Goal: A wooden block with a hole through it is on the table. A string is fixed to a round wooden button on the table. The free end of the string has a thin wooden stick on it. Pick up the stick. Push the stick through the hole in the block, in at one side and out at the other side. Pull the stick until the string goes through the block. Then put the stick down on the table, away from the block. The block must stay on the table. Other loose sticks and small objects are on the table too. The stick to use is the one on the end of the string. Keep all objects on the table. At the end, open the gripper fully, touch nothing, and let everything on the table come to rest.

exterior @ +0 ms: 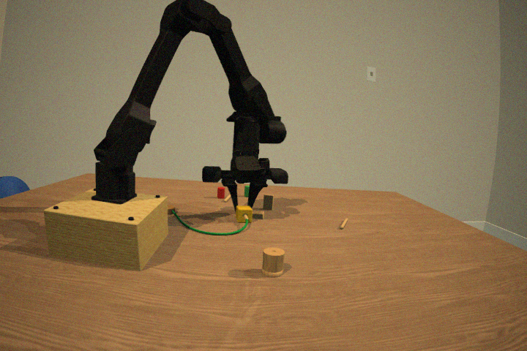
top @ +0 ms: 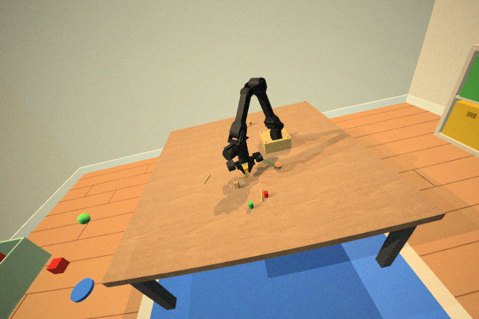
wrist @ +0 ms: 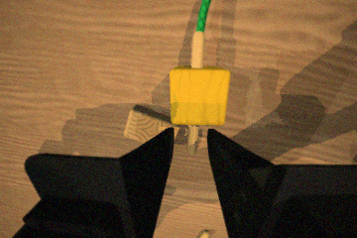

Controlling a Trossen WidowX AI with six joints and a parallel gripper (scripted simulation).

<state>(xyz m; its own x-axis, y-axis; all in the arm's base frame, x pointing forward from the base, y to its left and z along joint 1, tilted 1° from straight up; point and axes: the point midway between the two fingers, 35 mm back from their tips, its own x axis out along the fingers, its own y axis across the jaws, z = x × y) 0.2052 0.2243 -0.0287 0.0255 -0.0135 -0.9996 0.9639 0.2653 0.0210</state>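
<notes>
Now: gripper tip 3 cm short of the plain block, 1 cm to the right of it and 1 cm above it. From my gripper tip the other things lie so: yellow block (1 cm ahead, 3 cm to the right, 1 cm above); then thin wooden stick (1 cm ahead, 4 cm to the right); then round wooden button (18 cm behind, 3 cm to the right).
</notes>
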